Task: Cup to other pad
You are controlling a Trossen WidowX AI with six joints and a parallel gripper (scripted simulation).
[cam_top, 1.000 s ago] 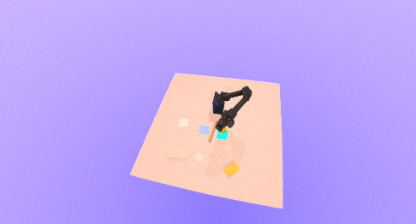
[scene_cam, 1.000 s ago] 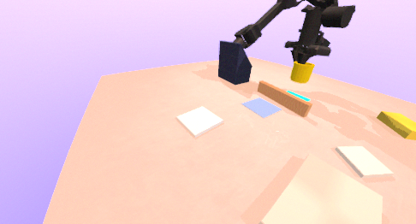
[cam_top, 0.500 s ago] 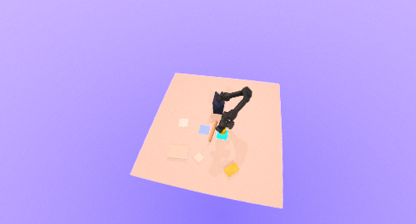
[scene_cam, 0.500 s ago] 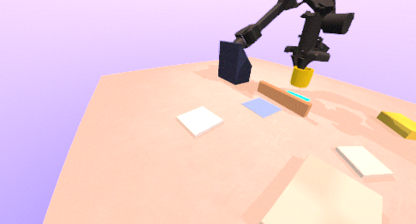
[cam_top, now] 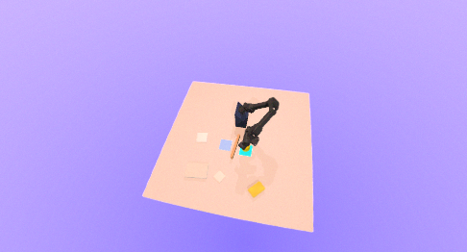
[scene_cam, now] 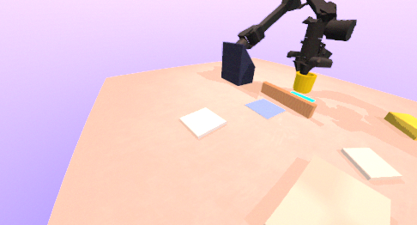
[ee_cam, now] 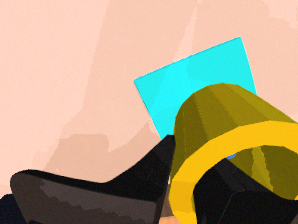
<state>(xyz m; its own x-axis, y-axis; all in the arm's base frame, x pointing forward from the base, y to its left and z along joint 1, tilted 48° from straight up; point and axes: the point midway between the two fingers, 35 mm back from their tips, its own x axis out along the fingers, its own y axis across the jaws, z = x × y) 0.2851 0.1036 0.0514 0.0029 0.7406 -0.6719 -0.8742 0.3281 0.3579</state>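
Right now the cyan pad is 2 cm ahead of my gripper tip, 1 cm to the right of it and 8 cm below it. The rest, counted from my gripper tip: orange bar 1 cm ahead, 11 cm to the right, 6 cm below; then yellow cup 2 cm ahead, 2 cm to the right; then pale slab 28 cm ahead, 38 cm to the right, 6 cm below.
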